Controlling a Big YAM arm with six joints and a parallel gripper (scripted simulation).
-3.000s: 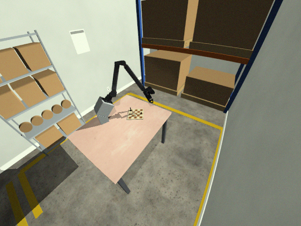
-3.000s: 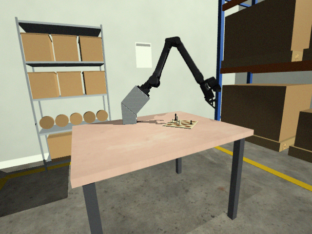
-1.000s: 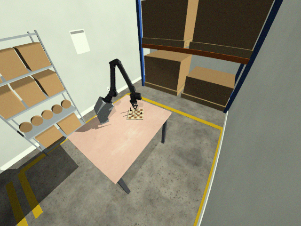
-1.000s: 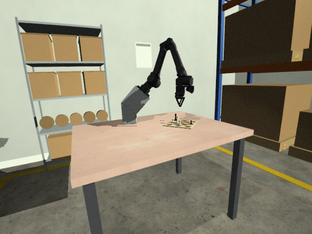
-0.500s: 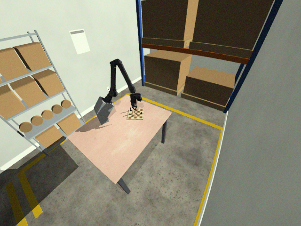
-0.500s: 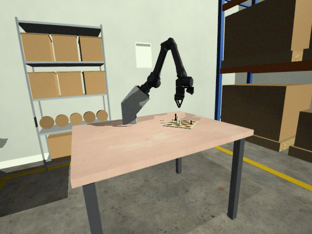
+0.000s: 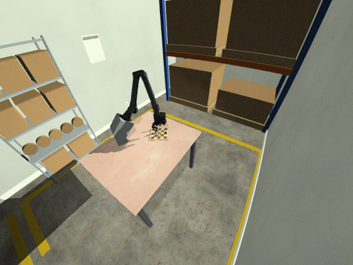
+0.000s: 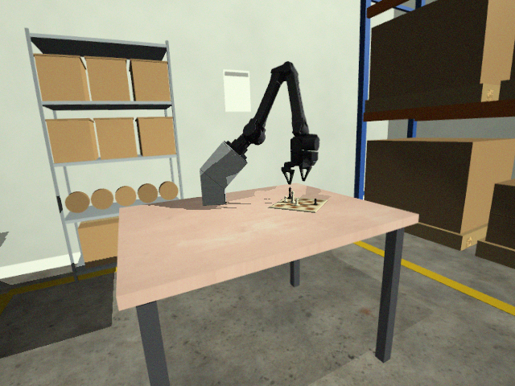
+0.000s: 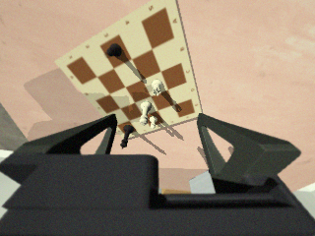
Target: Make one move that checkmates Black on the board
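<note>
Now: the tall white piece 90 mm below my hand and 60 mm behind it. The rest, counted from my hand: black pawn: 100 mm below, 90 mm to the left, 20 mm ahead; then chessboard: 120 mm below, 30 mm to the left, 30 mm behind; then small white piece: 100 mm below, 80 mm behind, 30 mm to the right.
</note>
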